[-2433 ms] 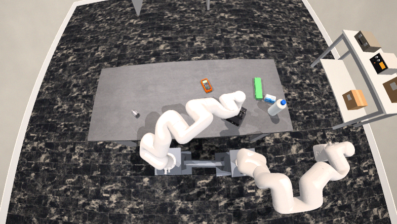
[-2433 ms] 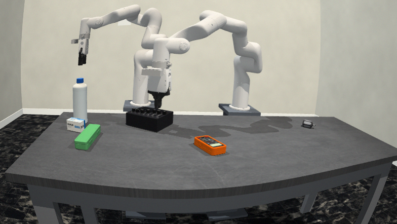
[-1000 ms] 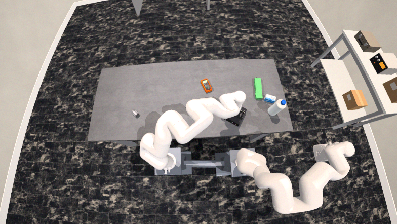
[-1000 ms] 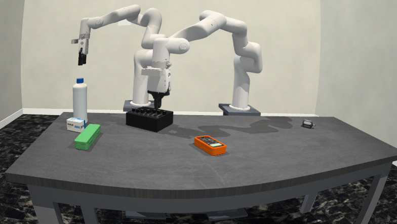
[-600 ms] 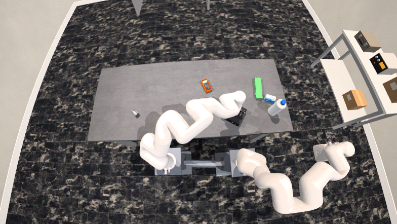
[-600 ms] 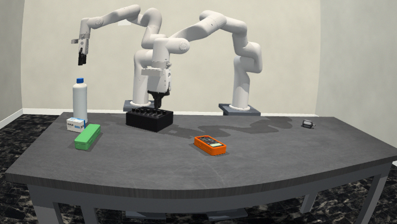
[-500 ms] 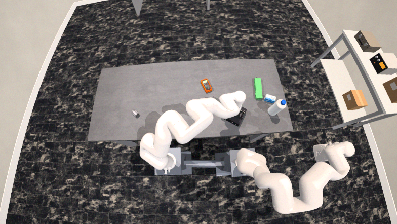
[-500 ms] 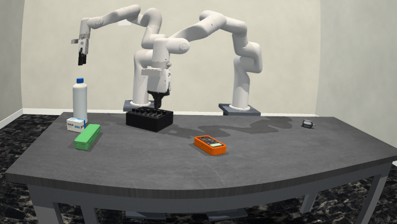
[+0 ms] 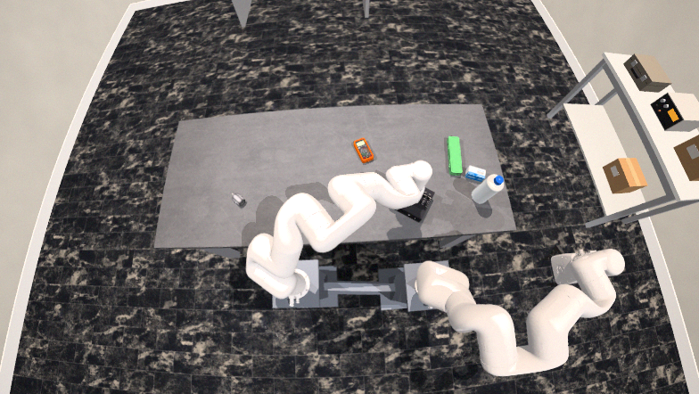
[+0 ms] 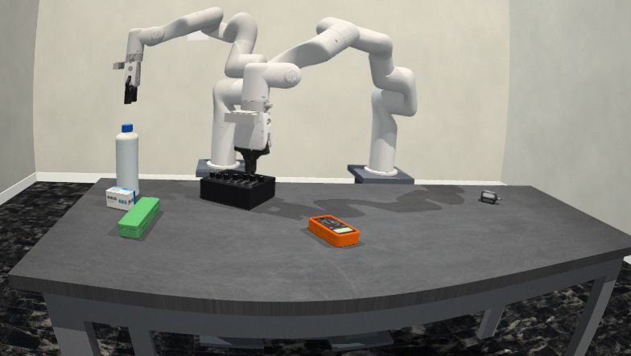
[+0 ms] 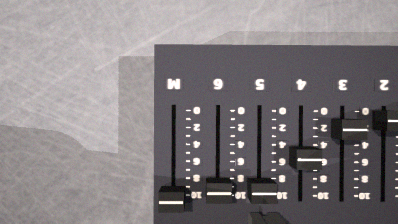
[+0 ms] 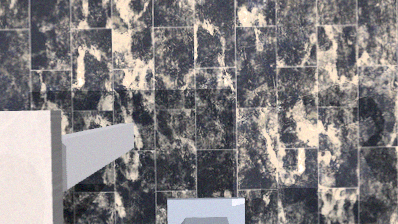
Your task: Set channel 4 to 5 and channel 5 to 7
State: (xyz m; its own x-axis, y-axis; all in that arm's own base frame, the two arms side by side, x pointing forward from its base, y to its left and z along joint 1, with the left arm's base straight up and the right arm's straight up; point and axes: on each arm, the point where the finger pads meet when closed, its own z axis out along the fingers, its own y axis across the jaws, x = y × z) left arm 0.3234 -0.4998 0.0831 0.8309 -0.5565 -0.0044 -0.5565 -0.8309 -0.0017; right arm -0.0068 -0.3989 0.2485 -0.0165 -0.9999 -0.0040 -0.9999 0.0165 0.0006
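Right now my left hand is 2 cm short of the channel 5 fader, 1 cm to the left of it and 2 cm above it. Round my left hand: M fader: 4 cm ahead, 3 cm to the left, 2 cm below; then channel 6 fader: 3 cm ahead, 1 cm to the left, 2 cm below; then channel 4 fader: 3 cm ahead, 4 cm to the right, 2 cm below.
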